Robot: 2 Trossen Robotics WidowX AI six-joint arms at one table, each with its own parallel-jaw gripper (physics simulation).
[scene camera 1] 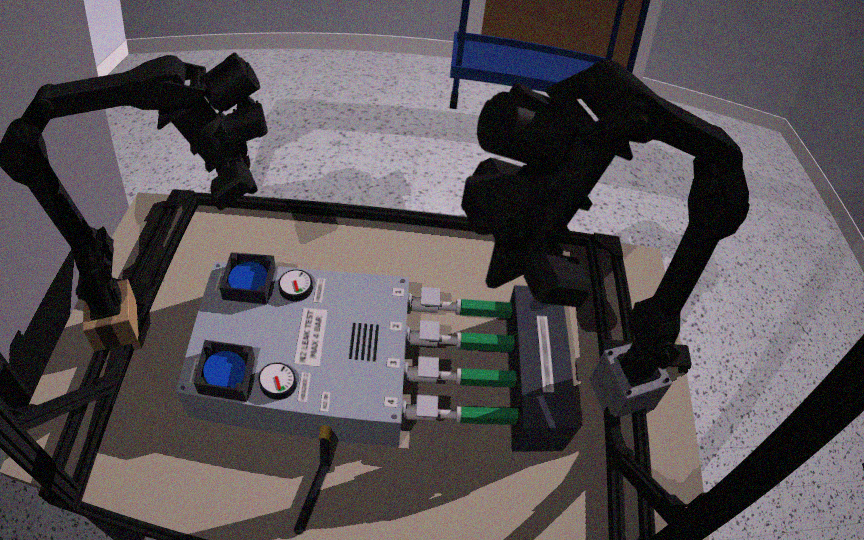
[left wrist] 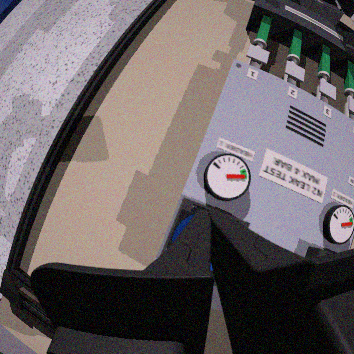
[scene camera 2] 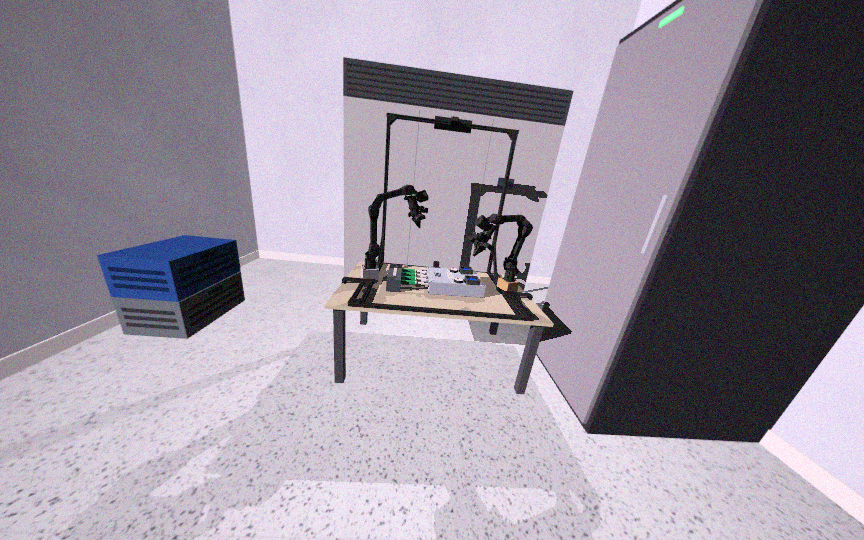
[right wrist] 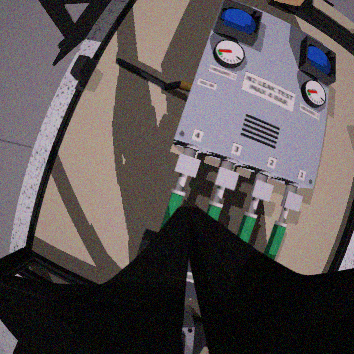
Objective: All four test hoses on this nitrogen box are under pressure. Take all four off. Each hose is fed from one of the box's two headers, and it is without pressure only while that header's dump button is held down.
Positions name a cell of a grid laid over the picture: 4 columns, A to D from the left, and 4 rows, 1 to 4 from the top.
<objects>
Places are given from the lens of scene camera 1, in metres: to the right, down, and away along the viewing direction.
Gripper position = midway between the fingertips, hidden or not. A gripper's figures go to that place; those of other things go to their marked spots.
my left gripper (scene camera 1: B2): -0.27, -0.12, 0.87
my right gripper (scene camera 1: C3): 0.06, 0.02, 0.65
blue dump button (scene camera 1: B3): -0.31, 0.15, 0.84
grey nitrogen box (scene camera 1: B3): -0.14, 0.11, 0.92
dark block (scene camera 1: C3): 0.17, 0.19, 0.89
</objects>
